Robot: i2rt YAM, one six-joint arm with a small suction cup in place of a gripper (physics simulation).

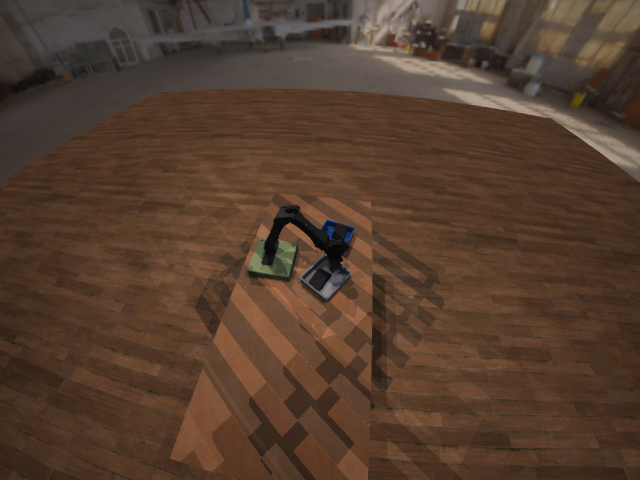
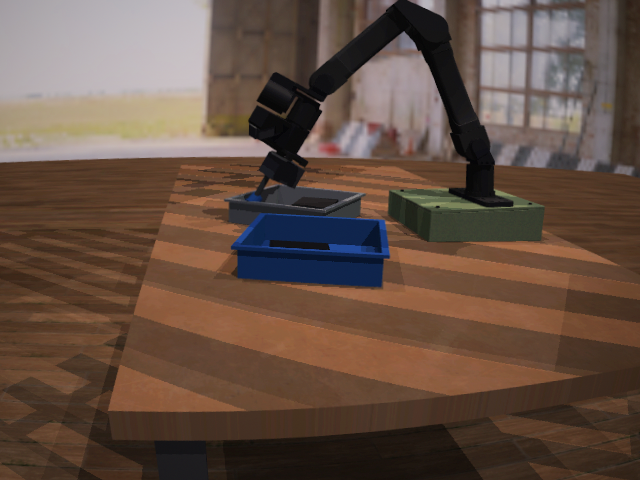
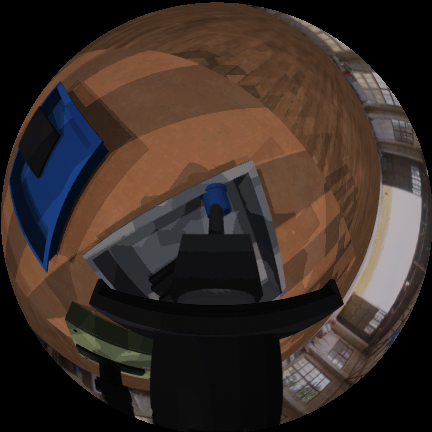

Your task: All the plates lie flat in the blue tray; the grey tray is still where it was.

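Seen in the pictures: hand at its tool point: [image 1: 343, 272] [image 2: 249, 207] [image 3: 215, 194]; arm's base at its link origin: [image 1: 270, 252] [image 2: 479, 198] [image 3: 109, 362].
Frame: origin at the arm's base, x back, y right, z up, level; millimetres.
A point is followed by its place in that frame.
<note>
The blue tray [image 1: 327, 228] @(x -344, y -323, z -65 mm) [image 2: 309, 269] @(x -437, y -334, z -48 mm) [image 3: 60, 185] @(x -398, y -151, z -65 mm) holds one black plate [image 1: 340, 231] @(x -443, y -274, z -31 mm) [image 2: 299, 245] @(x -452, y -327, z -14 mm) [image 3: 38, 141] lying flat. The grey tray [image 1: 328, 293] @(x -407, y 212, z -65 mm) [image 2: 242, 214] @(x -504, y 59, z -48 mm) [image 3: 132, 233] @(x -394, y 0, z -65 mm) stands just behind it and holds another black plate [image 1: 319, 279] @(x -343, y 138, z -38 mm) [image 2: 315, 202] @(x -336, y 137, z -37 mm) lying flat. My suction cup [image 1: 338, 268] @(x -489, y 66, z -36 mm) [image 2: 254, 196] [image 3: 217, 199] is tilted and pressed down into the far left corner of the grey tray. It seems to rest on a grey plate leaning at the tray wall there, which is hard to tell apart from the tray.
The arm stands on a green base block [image 1: 282, 262] @(x -96, y 65, z -6 mm) [image 2: 466, 224] @(x -81, y -106, z -34 mm) [image 3: 100, 334] @(x -159, y -18, z -22 mm) beside the grey tray. The two trays stand close together near one end of the striped wooden table [image 2: 318, 343] @(x -467, y -549, z -68 mm).
</note>
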